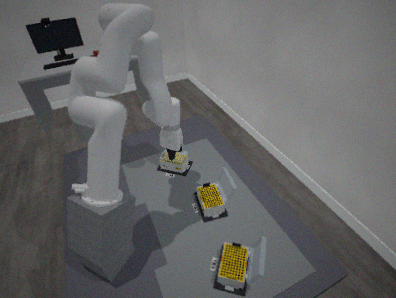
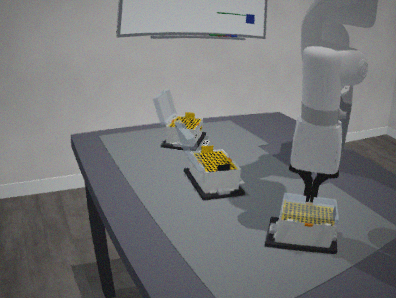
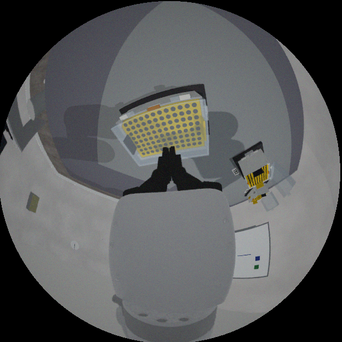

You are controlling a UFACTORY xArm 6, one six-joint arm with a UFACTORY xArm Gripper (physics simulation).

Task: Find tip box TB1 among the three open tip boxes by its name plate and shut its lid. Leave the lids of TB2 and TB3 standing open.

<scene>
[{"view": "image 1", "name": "tip box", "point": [216, 212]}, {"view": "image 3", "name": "gripper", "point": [170, 154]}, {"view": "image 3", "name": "tip box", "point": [195, 90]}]
</scene>
